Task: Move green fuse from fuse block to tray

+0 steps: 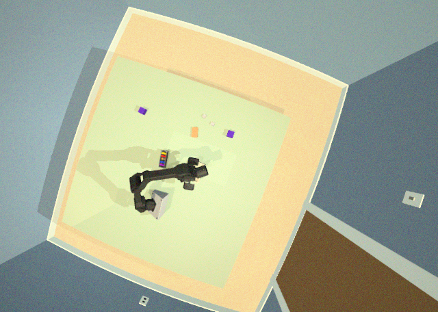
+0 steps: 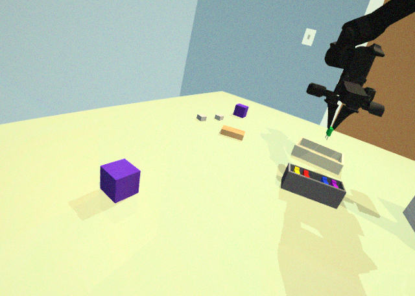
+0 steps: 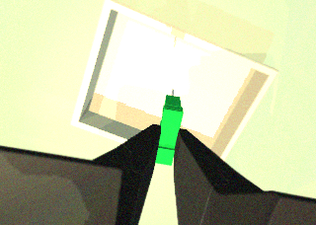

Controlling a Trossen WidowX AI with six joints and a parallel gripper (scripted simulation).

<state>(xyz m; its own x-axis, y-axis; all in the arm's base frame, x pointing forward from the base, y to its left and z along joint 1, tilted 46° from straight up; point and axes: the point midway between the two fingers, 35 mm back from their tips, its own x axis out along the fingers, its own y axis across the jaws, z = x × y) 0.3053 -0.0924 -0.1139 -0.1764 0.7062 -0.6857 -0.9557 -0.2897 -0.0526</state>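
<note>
My gripper tip is now 90 mm above the tray. Also, from my gripper tip: red fuse (220 mm to the left, 70 mm below); blue fuse (210 mm to the left, 70 mm below, 30 mm behind); green fuse (10 mm below).
</note>
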